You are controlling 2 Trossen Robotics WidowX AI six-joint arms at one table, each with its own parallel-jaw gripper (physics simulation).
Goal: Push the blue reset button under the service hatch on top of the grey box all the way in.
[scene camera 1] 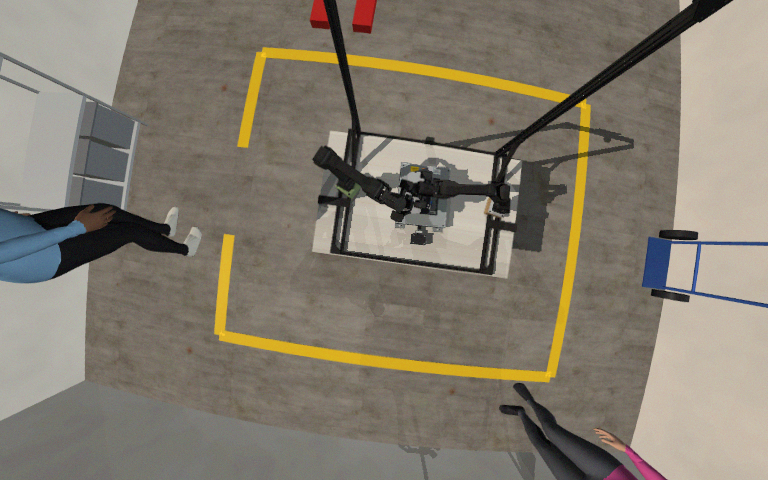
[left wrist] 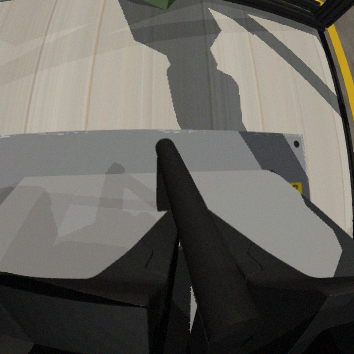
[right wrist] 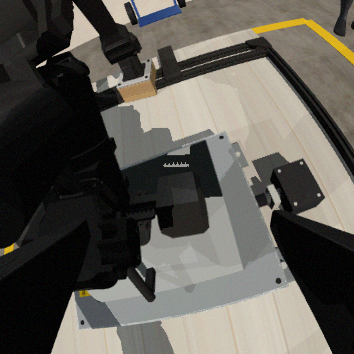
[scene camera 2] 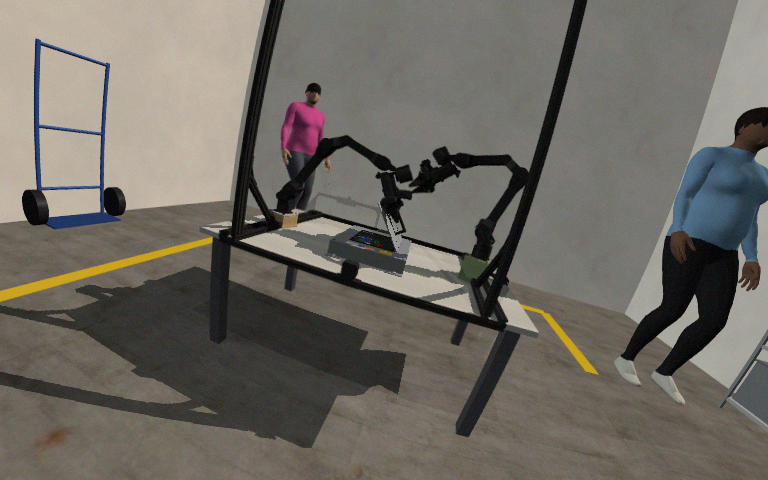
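Observation:
The grey box [scene camera 2: 354, 256] [right wrist: 96, 312] lies on the table with its service hatch [scene camera 2: 394, 228] [right wrist: 239, 211] [left wrist: 246, 211] tilted up and open. Under it a dark panel shows coloured buttons, among them the blue reset button [scene camera 2: 366, 238]. My left gripper [scene camera 2: 393, 209] [scene camera 1: 420, 190] [left wrist: 187, 216] is shut on the hatch's handle and holds the hatch up. My right gripper [scene camera 2: 418, 183] [scene camera 1: 406, 210] [right wrist: 180, 224] is open and empty. It hangs above the box beside the left gripper. In the right wrist view the left gripper hides the buttons.
A black block [right wrist: 296, 186] is fixed to the side of the box. The arms stand on a wooden base [right wrist: 137, 88] [scene camera 2: 287, 219] and a green base [scene camera 2: 473, 267]. Black frame posts [scene camera 2: 251, 138] rise at the table's corners. A person in pink [scene camera 2: 303, 129] stands behind the table.

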